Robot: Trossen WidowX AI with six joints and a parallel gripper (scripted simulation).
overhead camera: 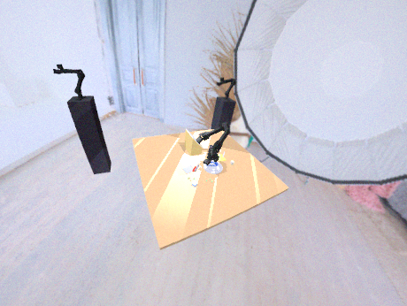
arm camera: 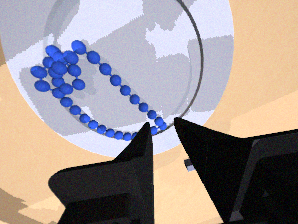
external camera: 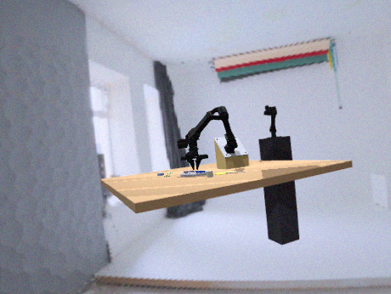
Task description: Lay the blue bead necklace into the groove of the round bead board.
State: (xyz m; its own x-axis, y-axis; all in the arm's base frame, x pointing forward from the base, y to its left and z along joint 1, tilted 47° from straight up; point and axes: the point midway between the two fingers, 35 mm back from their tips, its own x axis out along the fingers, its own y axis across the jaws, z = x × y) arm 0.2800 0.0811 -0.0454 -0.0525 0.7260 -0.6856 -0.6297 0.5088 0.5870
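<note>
My gripper tip is now 50 mm to the right of the round bead board, 20 mm short of it and 20 mm above it. Also, from my gripper tip: yellow flat piece (210 mm to the left, 110 mm behind, 20 mm below); red-and-grey object (130 mm to the right, 20 mm below); white cylinder (280 mm to the left, 20 mm ahead, 10 mm below).
</note>
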